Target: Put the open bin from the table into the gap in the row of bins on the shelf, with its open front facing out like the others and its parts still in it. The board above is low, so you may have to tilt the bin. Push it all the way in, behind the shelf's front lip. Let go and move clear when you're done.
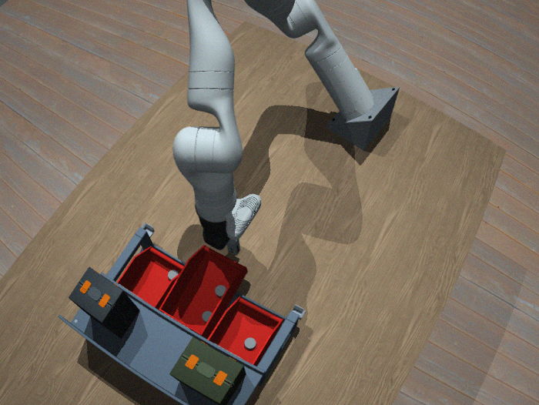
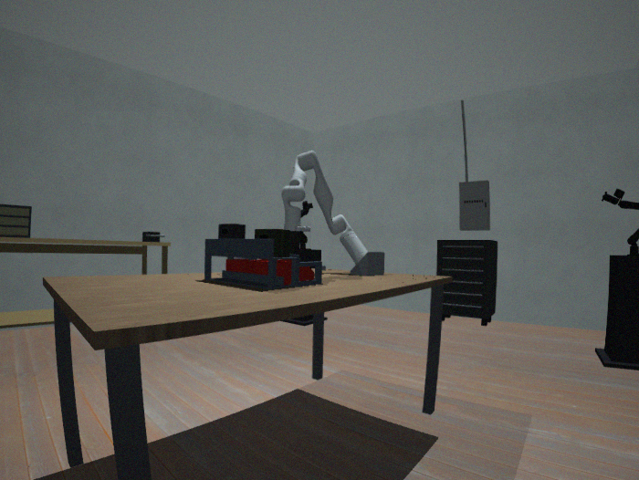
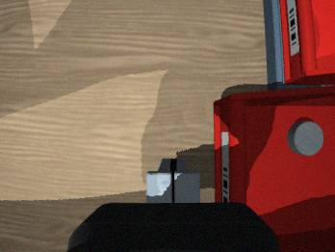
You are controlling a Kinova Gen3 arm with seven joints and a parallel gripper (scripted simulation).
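Right now the grey front lip is 80 mm ahead of my hand and 30 mm below it. Also, from my hand: green box 270 mm ahead, 120 mm to the left, 110 mm above; shelf 210 mm ahead, 40 mm below; upper shelf board 280 mm ahead, 60 mm above.
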